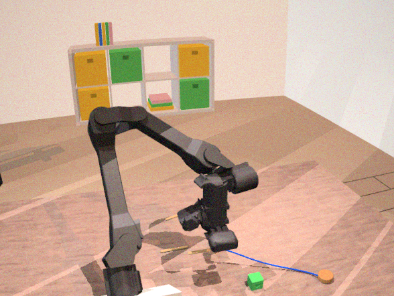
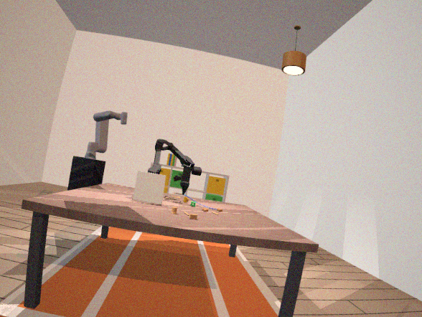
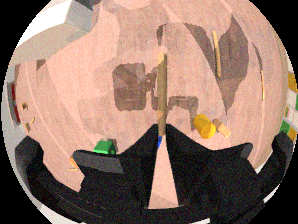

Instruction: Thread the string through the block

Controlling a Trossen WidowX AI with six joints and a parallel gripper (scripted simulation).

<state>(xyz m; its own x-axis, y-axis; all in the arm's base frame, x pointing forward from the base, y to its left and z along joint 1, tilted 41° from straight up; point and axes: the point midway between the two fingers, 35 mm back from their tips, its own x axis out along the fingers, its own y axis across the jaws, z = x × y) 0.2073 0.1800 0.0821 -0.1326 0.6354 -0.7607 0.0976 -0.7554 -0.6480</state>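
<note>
My gripper tip is 2 cm past the thin wooden stick. Round my gripper tip: green block: 9 cm to the right, 9 cm ahead, 4 cm below; orange disc: 21 cm to the right, 18 cm ahead, 5 cm below; yellow cylinder: 7 cm to the left, 4 cm below, 2 cm ahead.
</note>
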